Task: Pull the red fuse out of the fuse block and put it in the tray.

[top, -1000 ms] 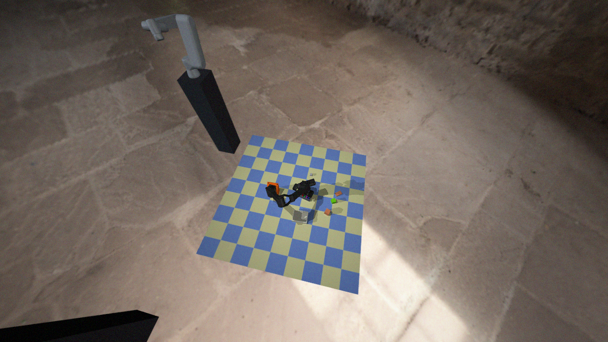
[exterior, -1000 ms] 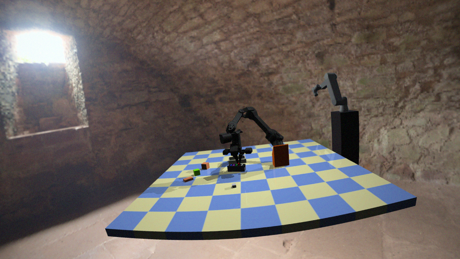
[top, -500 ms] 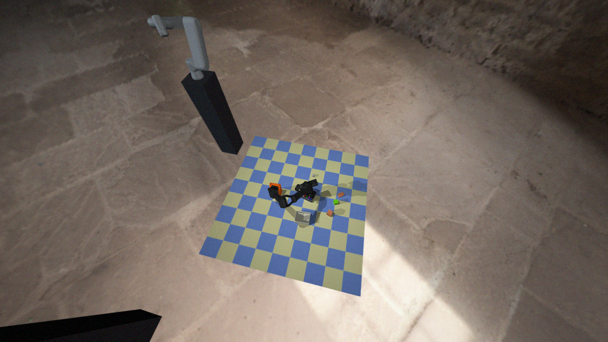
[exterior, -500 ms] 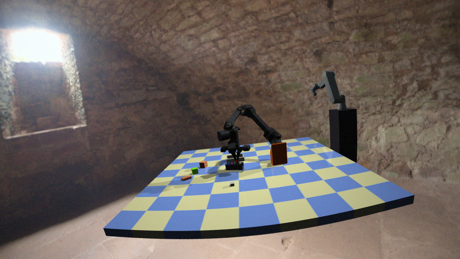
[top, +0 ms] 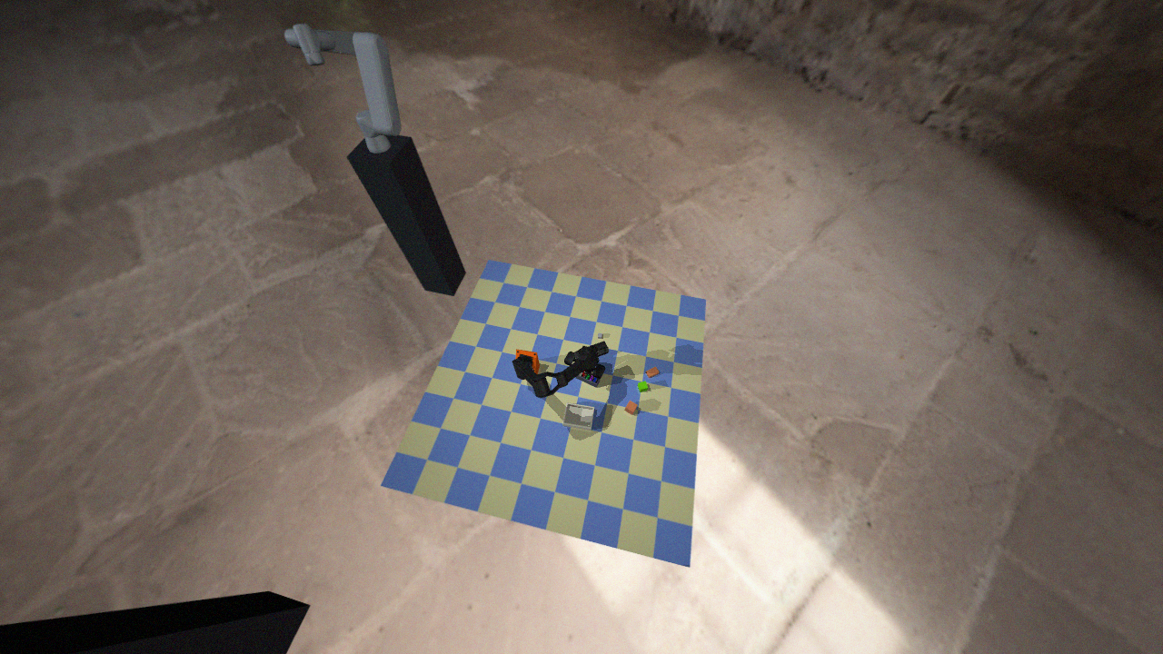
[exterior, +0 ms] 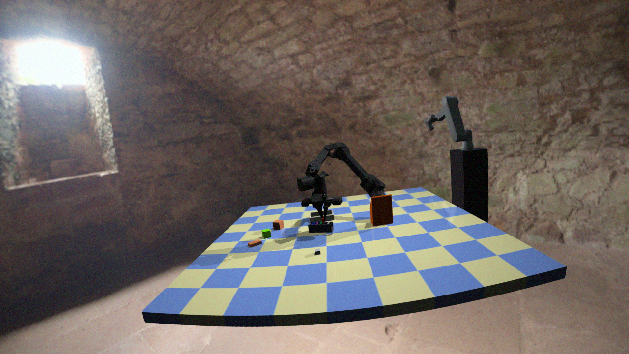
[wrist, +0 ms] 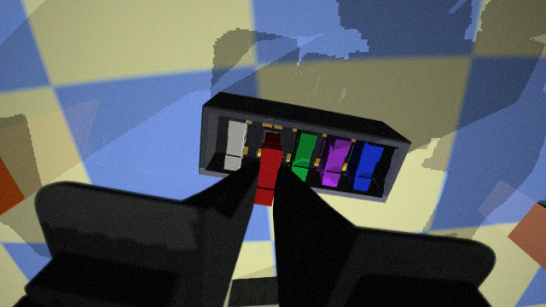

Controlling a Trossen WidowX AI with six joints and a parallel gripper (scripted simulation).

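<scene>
My gripper tip is 20 mm short of the cream tray, 200 mm to the left of it and 60 mm above it. Also, from my gripper tip: red fuse: 10 mm below; then brown cube: 250 mm ahead, 110 mm to the right, 40 mm below; then green cube: 290 mm ahead, 10 mm to the left, 40 mm below.
</scene>
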